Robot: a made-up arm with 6 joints.
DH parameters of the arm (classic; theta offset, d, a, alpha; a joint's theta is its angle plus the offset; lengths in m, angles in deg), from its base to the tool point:
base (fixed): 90 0.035 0 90
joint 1: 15.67 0 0.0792 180
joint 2: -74.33 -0.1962 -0.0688 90
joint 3: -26.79 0 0.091 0
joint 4: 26.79 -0.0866 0.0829 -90
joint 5: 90 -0.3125 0.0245 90
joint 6: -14.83 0 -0.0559 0
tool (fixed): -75.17 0.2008 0 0
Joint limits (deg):
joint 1: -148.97..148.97
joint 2: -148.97..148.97
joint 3: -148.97..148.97
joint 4: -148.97..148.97
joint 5: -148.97..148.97
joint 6: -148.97..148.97
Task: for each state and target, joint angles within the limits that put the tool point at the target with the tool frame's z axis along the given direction. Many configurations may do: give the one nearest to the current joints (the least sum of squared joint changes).
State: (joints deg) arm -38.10 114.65 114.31 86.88 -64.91 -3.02
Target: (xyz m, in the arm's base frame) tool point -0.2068 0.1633 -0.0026 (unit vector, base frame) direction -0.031 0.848 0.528
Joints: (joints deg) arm -69.93 82.39 91.82 65.35 -85.42 21.62
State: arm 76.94 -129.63 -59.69 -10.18 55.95 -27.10
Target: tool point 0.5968 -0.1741 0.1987 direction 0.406 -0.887 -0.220
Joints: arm 29.07 -137.63 -25.50 -18.65 54.34 -47.74
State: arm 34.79 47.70 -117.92 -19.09 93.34 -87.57
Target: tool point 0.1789 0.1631 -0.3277 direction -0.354 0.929 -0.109
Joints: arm 78.21 92.65 -109.79 0.17 112.07 -47.26
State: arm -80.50 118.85 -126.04 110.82 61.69 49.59
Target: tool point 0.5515 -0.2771 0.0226 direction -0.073 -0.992 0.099
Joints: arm -118.03 98.39 -125.06 133.22 59.03 50.20
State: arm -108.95 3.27 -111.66 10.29 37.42 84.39
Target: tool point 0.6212 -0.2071 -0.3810 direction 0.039 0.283 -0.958
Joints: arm -123.34 -47.13 -81.80 41.77 86.52 79.55
